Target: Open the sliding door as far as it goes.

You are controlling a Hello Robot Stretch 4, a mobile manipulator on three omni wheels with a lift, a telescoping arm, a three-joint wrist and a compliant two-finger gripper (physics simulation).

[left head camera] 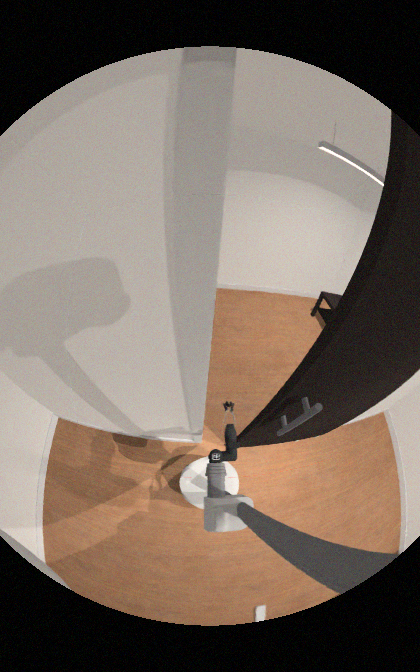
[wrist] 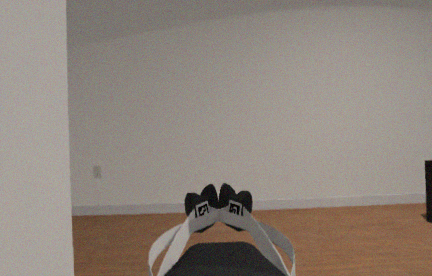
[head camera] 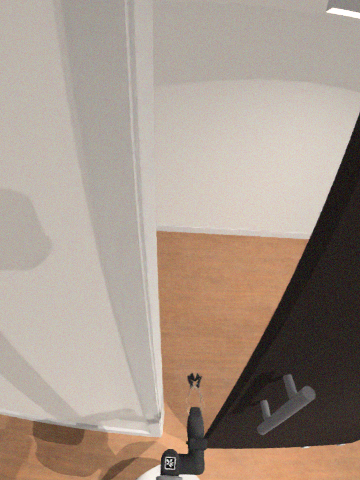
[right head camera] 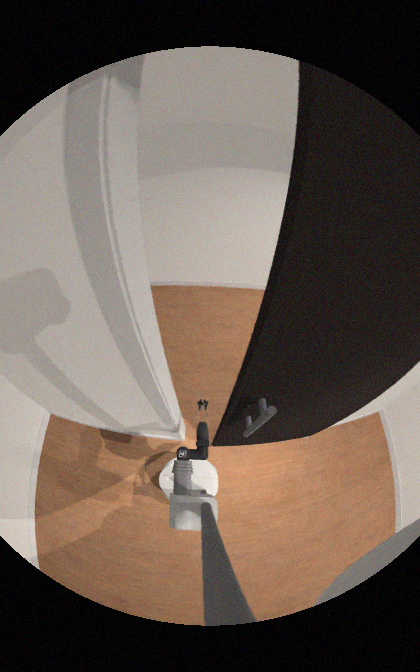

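The dark sliding door stands partly open on the right, with a gap between its left edge and the white door frame. Its grey bar handle is on the near face, to the right of my gripper. My gripper is shut and empty, its fingertips together. It reaches into the gap, left of the door's edge and apart from the handle. The door does not show in the wrist view.
The white door frame and wall stand close on the left; the frame's edge fills the left of the wrist view. Beyond the opening are wooden floor, a far wall and a dark table.
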